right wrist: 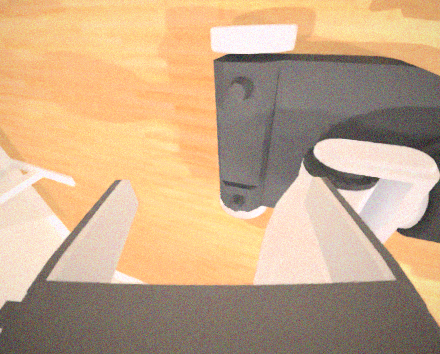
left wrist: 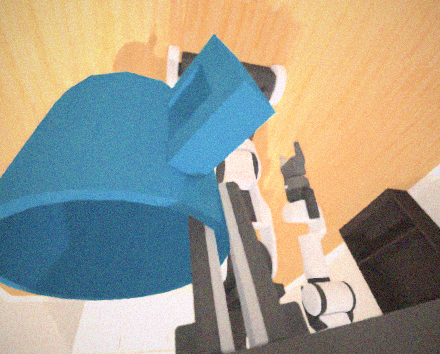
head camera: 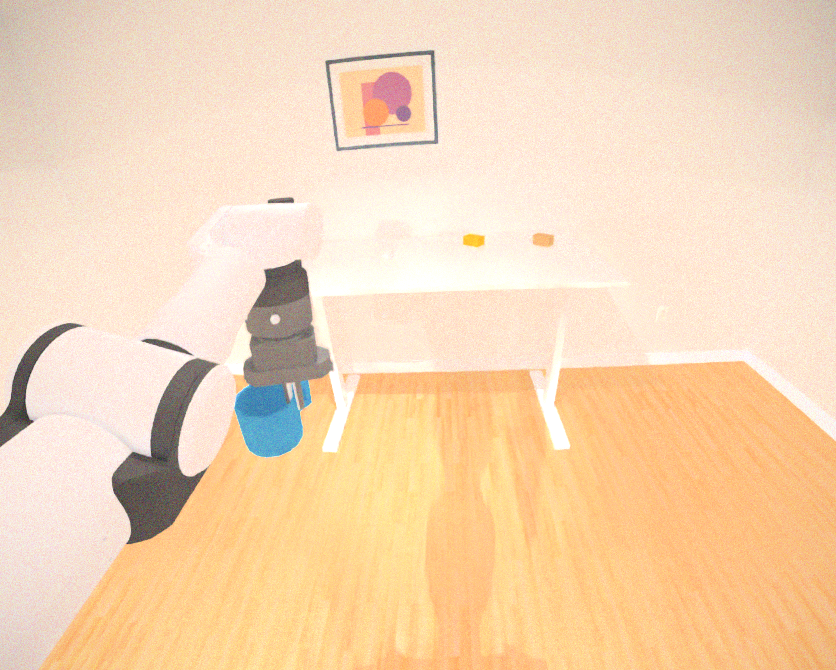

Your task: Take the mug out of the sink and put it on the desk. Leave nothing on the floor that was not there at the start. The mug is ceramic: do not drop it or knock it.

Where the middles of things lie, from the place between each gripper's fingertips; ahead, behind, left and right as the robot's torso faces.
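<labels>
Measured from the blue mug [head camera: 270, 428], my right hand is 460 mm to the right of it and 370 mm short of it, and it is also 560 mm below it.
From my left hand, I see the blue mug 4 cm to the left and 1 cm below.
</labels>
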